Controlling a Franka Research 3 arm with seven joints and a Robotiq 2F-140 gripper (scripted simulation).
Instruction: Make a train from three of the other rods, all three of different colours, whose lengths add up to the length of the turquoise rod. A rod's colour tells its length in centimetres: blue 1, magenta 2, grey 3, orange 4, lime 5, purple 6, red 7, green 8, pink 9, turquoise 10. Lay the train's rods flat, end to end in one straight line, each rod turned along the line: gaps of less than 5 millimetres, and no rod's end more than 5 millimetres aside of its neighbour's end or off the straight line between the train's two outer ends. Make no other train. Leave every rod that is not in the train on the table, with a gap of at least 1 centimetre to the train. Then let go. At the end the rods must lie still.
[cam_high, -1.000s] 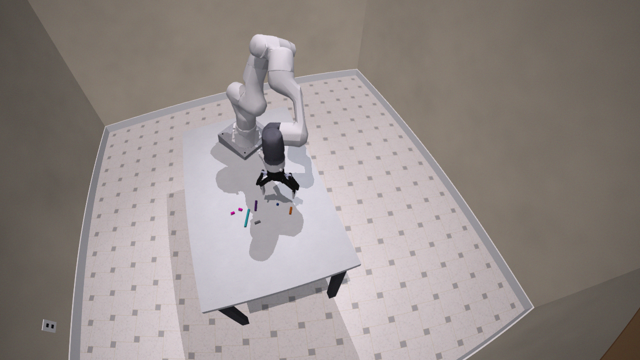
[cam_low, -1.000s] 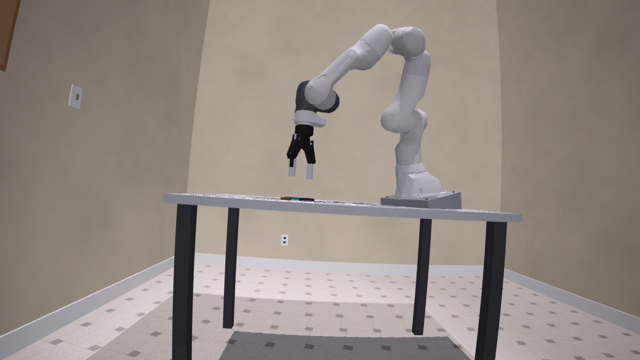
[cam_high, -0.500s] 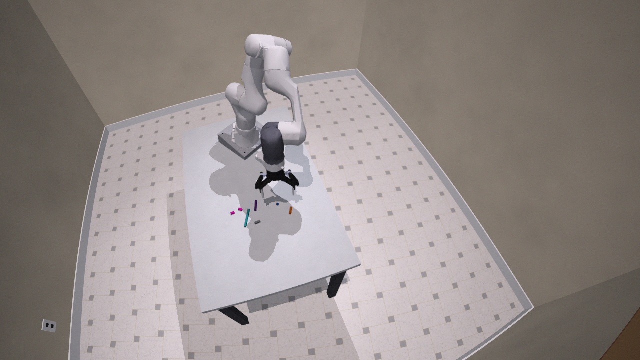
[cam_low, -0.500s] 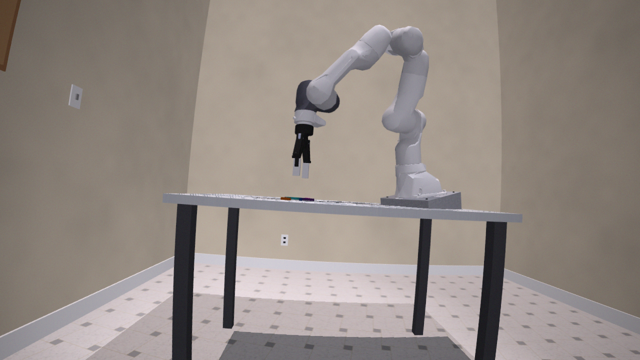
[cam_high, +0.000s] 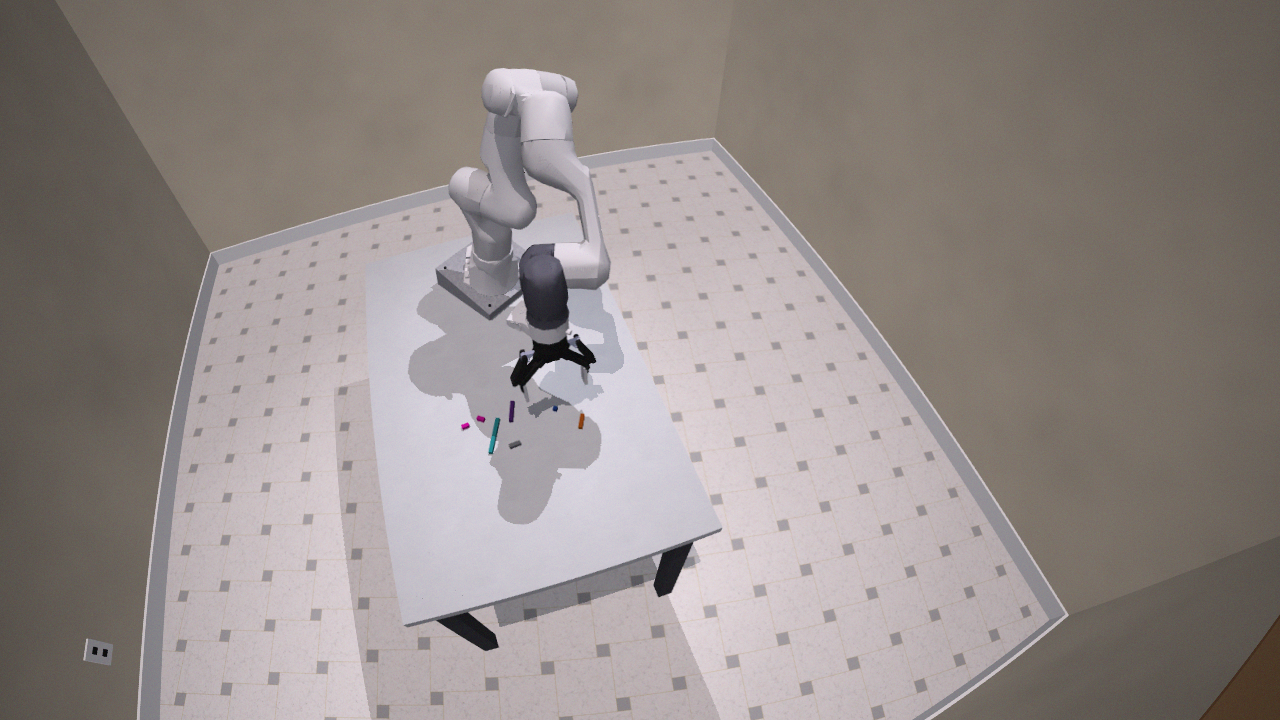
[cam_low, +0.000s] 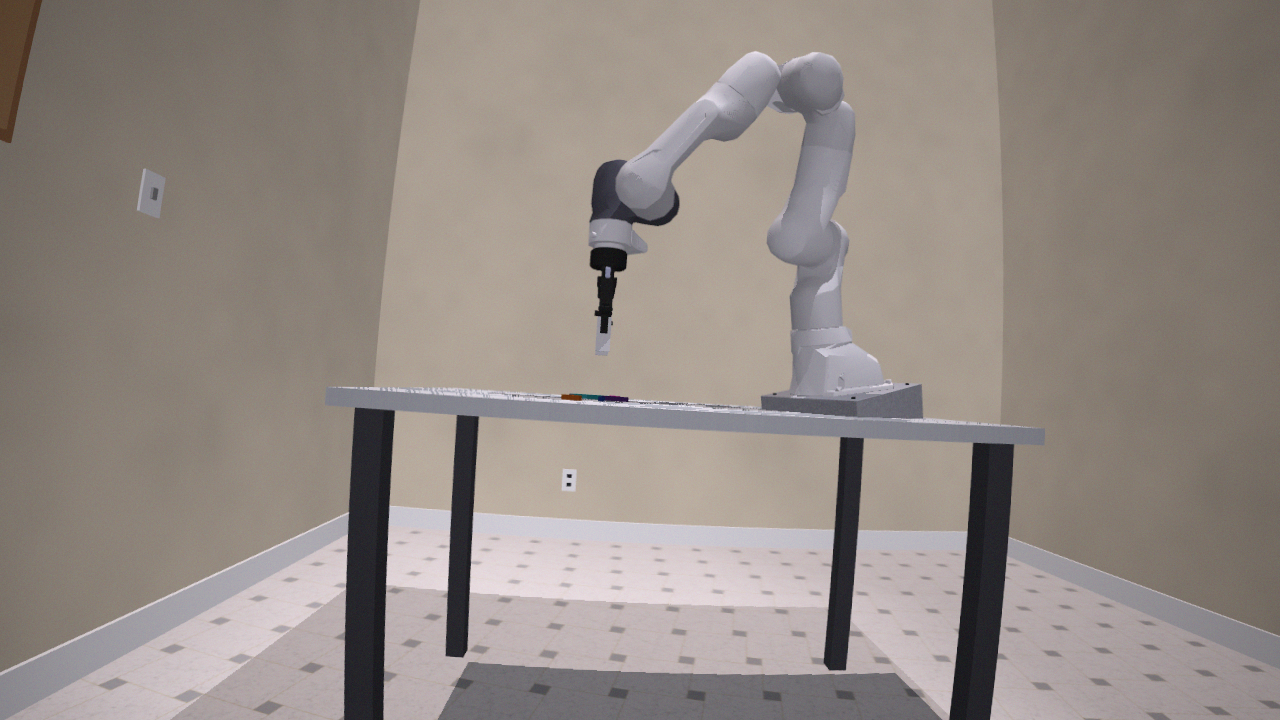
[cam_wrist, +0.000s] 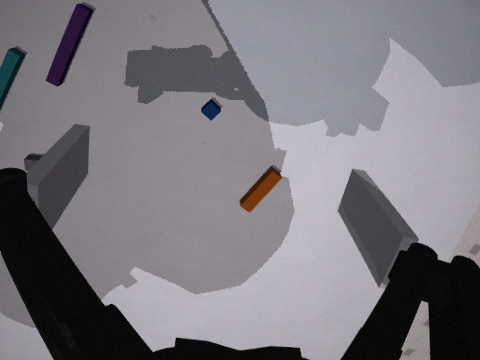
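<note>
Now: hand 10 mm to the left of the blue rod and 100 mm above it. The rest, counted from my hand: orange rod 50 mm ahead, 50 mm to the left, 100 mm below; grey rod 70 mm ahead, 130 mm to the right, 100 mm below; purple rod 30 mm behind, 120 mm to the right, 100 mm below.
</note>
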